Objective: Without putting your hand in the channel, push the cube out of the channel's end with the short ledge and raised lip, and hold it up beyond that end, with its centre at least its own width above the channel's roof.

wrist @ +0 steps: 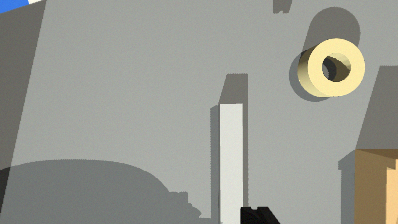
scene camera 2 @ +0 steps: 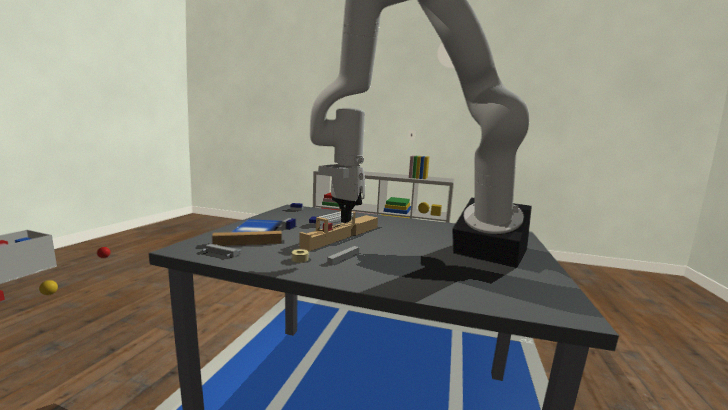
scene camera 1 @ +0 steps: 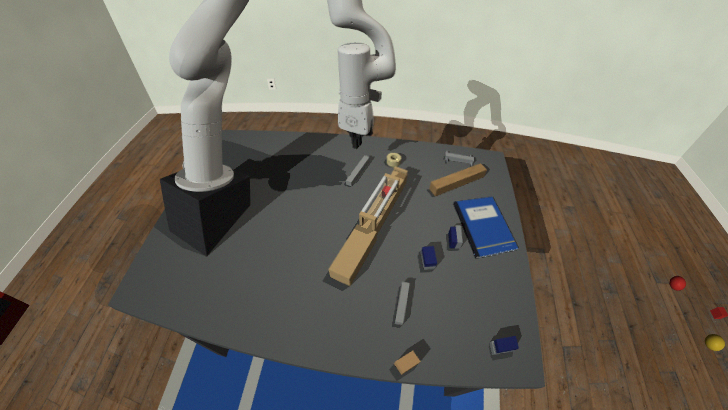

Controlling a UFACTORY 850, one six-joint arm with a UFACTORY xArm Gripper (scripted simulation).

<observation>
A wooden plank shows in scene camera 2 and in scene camera 1; in the wrist view it is out of frame. One and the same spot on the wooden plank: (scene camera 1: pixel 455 180) is (scene camera 2: pixel 257 231).
</observation>
